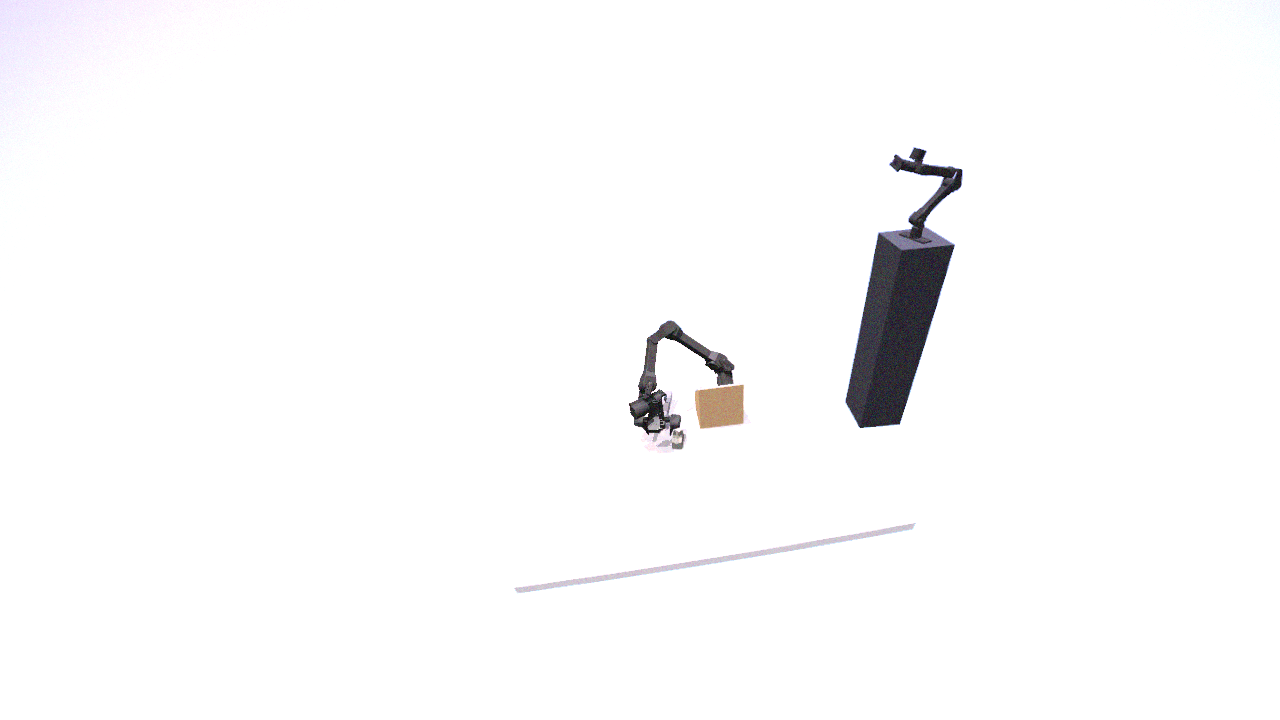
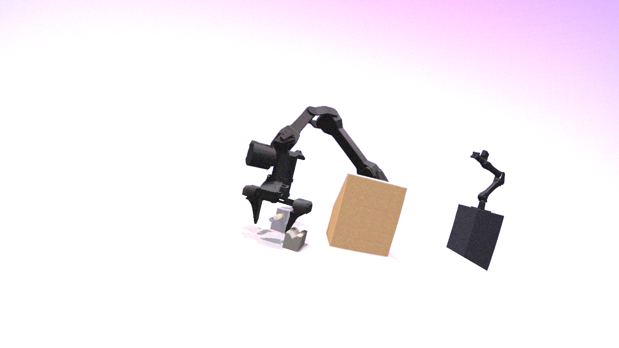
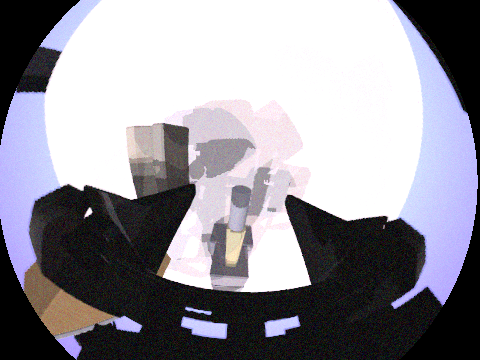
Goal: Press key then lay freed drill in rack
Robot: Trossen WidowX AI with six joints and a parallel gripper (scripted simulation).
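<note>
Now: the yellowish key 40 mm to the right of my gripper tip, 30 mm above it and 10 mm behind it. From my gripper tip the other things lie so: v-notched rack 70 mm behind, 40 mm to the left; pale grey block 140 mm to the right, 30 mm behind, 20 mm above; thin dark pin 170 mm to the right, 40 mm behind, 30 mm above.
</note>
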